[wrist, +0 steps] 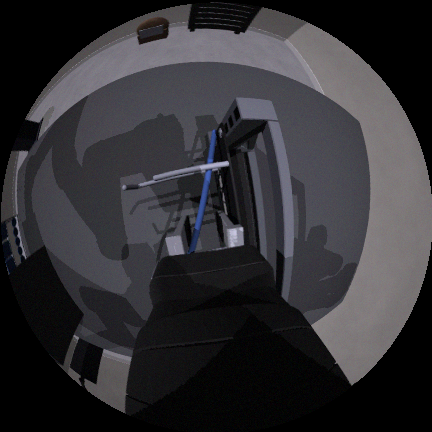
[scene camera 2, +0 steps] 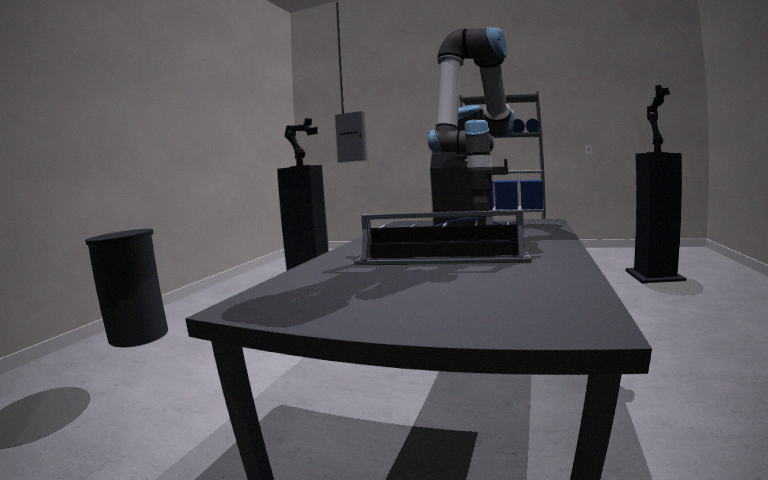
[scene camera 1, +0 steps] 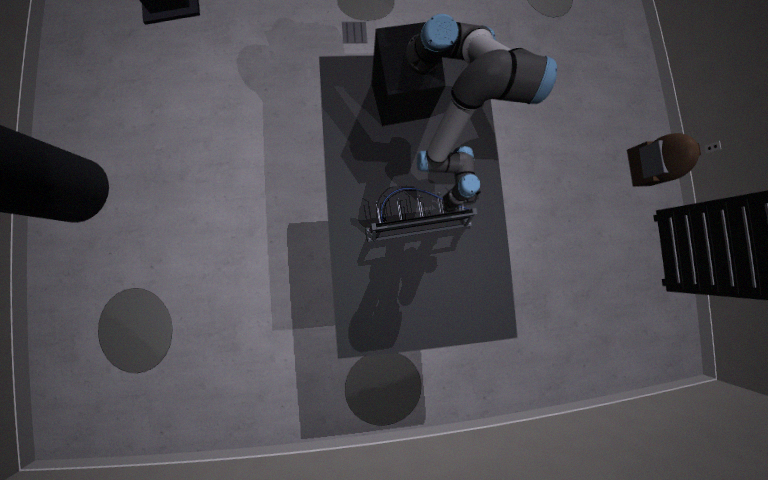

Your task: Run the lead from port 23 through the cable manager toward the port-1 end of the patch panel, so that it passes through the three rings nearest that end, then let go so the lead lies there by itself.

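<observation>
The blue lead [scene camera 1: 408,188] [scene camera 2: 467,219] [wrist: 203,200] arcs behind the patch panel [scene camera 2: 396,233] and over the row of upright rings. In the wrist view it runs from beside the panel, crosses a pale ring [wrist: 180,173] and passes down between my fingers, nearer the left one. My gripper [wrist: 202,222] is open; the fingertips stand well apart on either side of the lead and do not clamp it. Both scene views hide the fingertips behind the arm or panel. I cannot tell which rings enclose the lead, nor read port numbers.
The grey panel frame [scene camera 1: 421,219] [scene camera 2: 441,215] [wrist: 286,200] stands close beside my right finger. Its base is on the dark table [scene camera 1: 453,294] [scene camera 2: 481,316]. The robot's black pedestal [scene camera 1: 407,79] stands at the table's far end.
</observation>
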